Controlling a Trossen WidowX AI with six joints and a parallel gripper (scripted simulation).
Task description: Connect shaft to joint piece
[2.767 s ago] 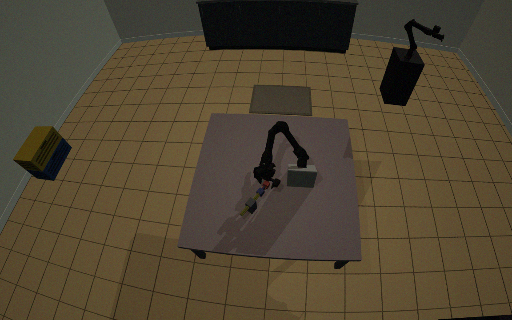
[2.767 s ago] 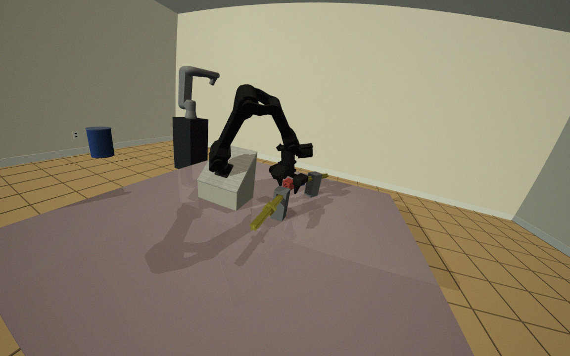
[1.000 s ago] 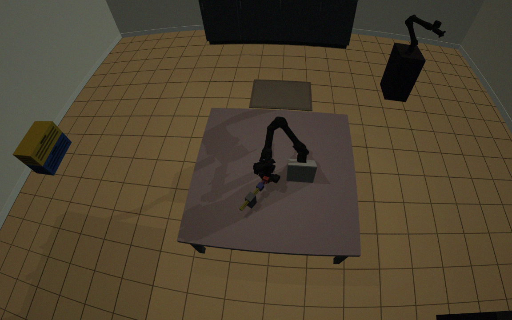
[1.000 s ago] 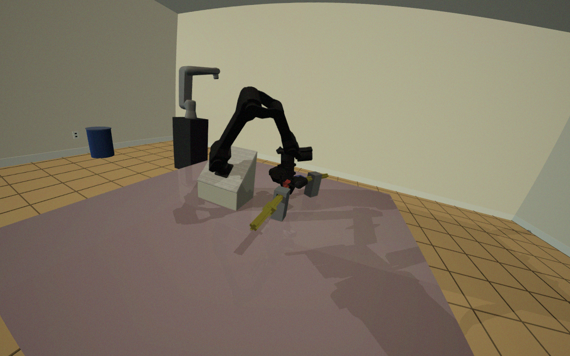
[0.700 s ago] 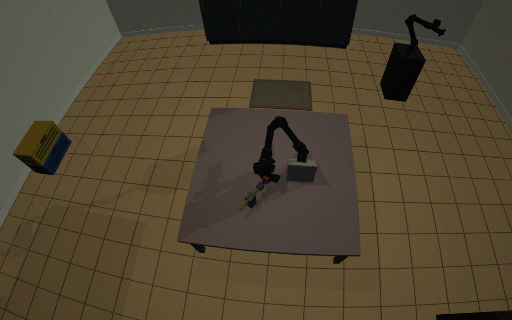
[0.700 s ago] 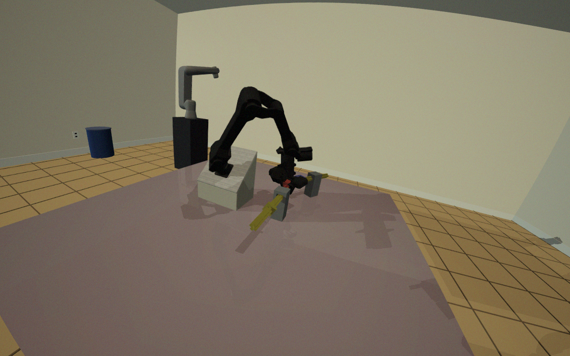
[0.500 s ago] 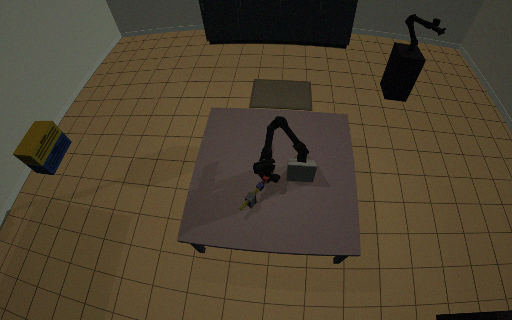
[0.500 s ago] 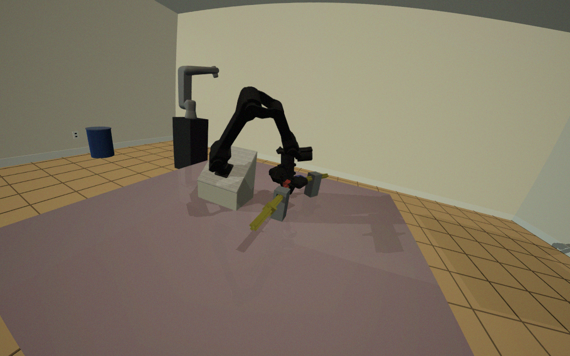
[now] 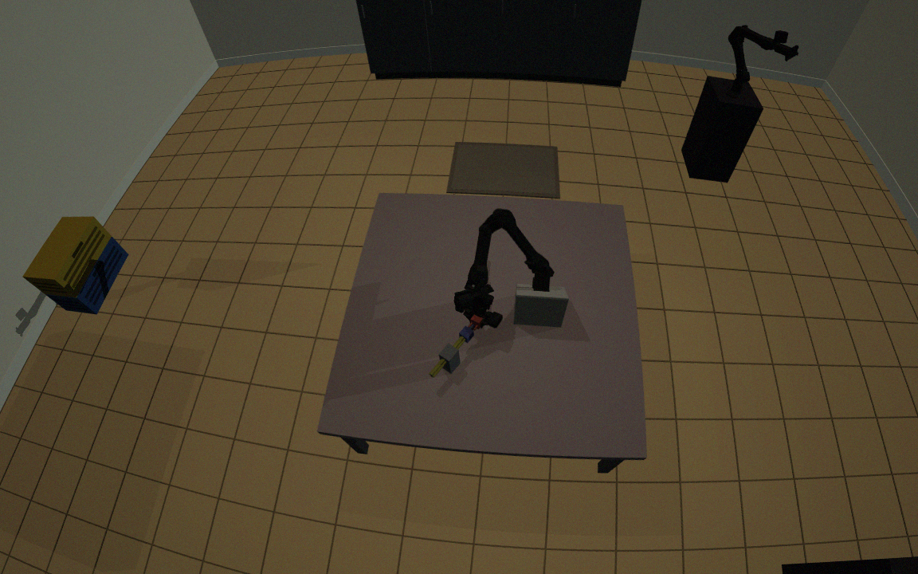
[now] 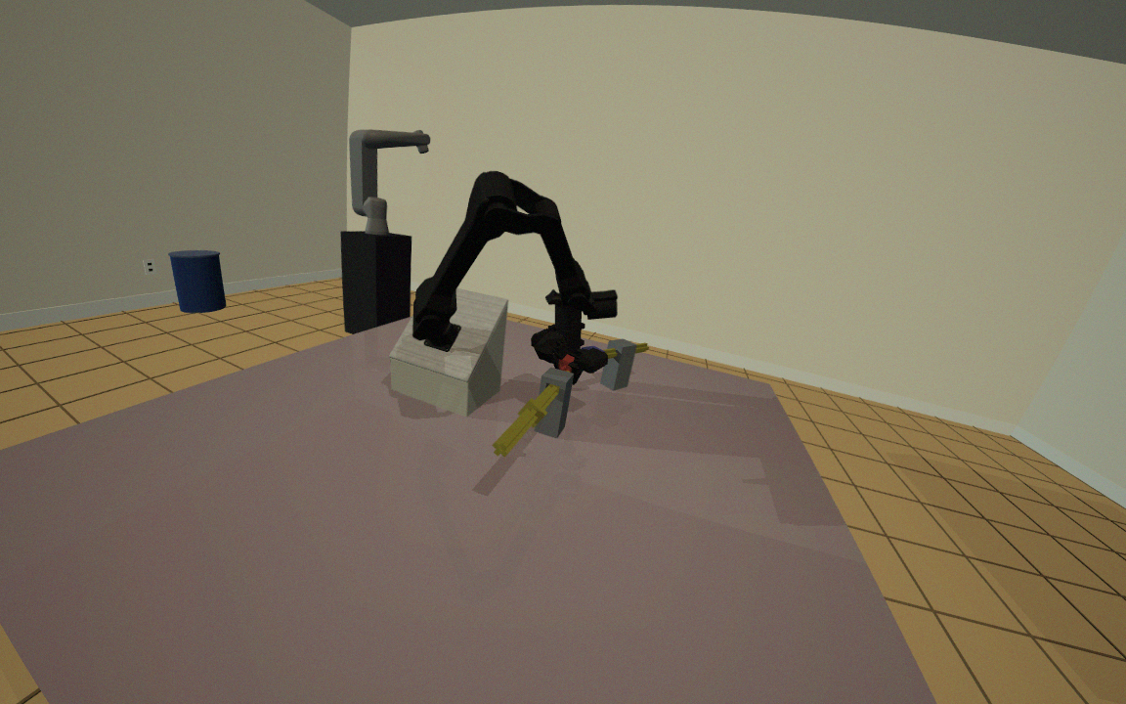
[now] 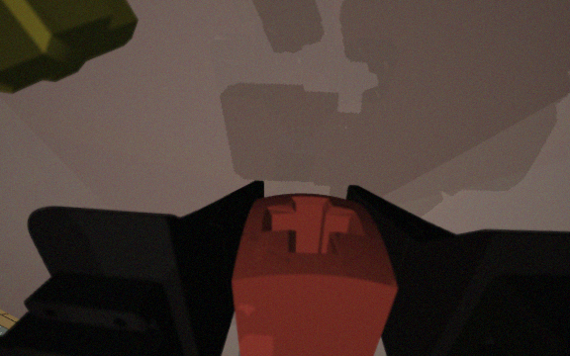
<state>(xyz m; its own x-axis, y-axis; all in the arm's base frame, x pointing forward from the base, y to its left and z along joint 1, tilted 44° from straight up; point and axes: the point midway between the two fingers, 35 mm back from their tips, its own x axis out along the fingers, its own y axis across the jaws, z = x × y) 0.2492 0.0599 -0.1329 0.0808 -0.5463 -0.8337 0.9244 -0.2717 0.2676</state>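
Now: the red joint piece 10 mm to the left of my gripper tip and 40 mm above it.
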